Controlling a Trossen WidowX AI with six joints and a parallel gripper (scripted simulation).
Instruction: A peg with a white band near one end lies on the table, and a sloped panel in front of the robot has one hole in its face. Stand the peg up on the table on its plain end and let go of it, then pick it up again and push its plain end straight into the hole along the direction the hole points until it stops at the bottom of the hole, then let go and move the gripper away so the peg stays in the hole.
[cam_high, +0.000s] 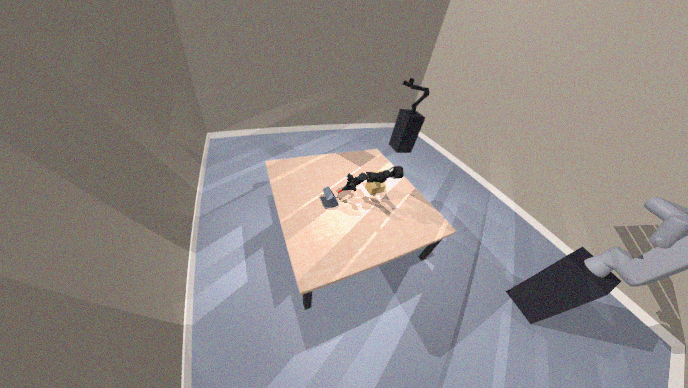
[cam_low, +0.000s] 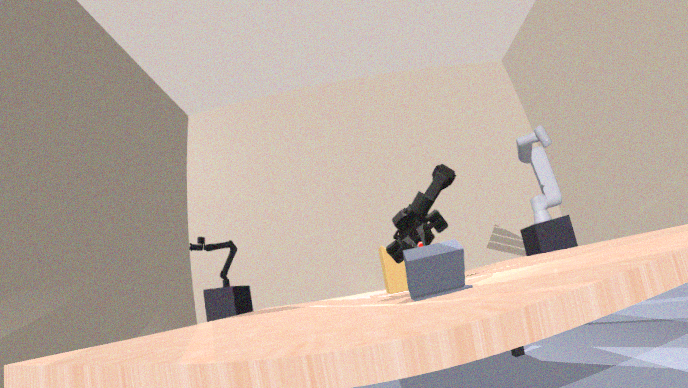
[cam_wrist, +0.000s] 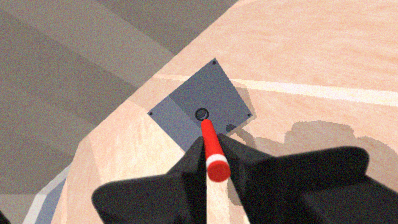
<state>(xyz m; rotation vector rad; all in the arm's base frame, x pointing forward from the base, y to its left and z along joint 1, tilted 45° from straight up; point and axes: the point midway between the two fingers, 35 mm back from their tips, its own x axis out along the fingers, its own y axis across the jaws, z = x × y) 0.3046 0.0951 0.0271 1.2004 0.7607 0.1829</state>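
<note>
Right now the sloped panel is 9 cm ahead of my gripper tip, 1 cm to the left of it and 6 cm below it. Also, from my gripper tip: red peg (1 cm behind, 1 cm above).
</note>
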